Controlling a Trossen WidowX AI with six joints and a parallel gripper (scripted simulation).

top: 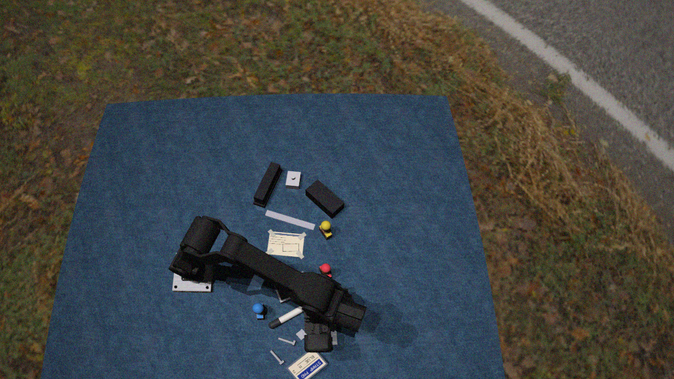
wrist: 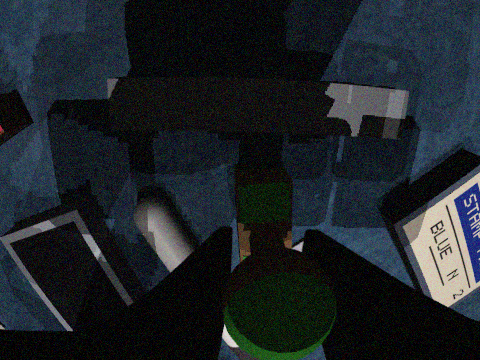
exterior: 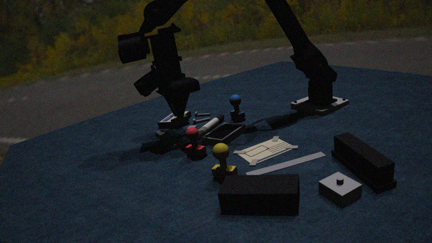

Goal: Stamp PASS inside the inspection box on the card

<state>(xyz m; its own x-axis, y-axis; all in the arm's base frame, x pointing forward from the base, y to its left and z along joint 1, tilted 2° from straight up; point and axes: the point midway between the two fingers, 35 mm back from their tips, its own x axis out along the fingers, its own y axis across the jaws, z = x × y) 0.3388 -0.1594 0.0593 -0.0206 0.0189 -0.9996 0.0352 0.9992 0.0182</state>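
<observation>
The grey bar lies 40 mm ahead of my gripper tip and 40 mm below it. From my gripper tip the other things lie so: white marker 80 mm behind, 20 mm to the left, 40 mm below; then green-knobbed stamp right at my gripper tip; then dark ink pad tray 60 mm behind, 100 mm to the left, 40 mm below.
</observation>
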